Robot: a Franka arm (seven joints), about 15 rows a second.
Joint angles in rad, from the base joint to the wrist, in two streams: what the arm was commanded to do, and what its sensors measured. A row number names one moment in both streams.
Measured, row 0: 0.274, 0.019, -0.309, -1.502, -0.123, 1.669, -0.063
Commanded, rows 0 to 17: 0.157, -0.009, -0.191, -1.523, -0.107, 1.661, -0.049; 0.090, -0.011, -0.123, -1.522, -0.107, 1.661, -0.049; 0.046, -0.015, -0.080, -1.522, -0.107, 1.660, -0.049; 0.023, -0.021, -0.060, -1.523, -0.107, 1.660, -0.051; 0.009, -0.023, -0.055, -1.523, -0.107, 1.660, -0.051; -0.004, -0.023, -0.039, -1.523, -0.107, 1.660, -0.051; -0.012, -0.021, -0.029, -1.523, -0.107, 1.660, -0.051; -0.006, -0.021, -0.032, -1.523, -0.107, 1.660, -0.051; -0.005, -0.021, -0.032, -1.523, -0.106, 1.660, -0.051; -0.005, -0.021, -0.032, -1.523, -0.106, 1.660, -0.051; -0.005, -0.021, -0.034, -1.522, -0.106, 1.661, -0.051; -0.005, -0.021, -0.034, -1.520, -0.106, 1.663, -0.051; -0.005, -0.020, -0.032, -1.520, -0.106, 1.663, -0.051; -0.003, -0.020, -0.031, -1.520, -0.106, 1.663, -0.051; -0.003, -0.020, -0.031, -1.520, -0.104, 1.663, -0.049; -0.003, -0.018, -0.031, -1.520, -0.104, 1.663, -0.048; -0.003, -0.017, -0.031, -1.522, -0.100, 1.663, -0.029; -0.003, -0.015, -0.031, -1.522, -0.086, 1.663, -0.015
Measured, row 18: 0.002, 0.001, -0.036, -1.505, -0.118, 1.667, -0.050
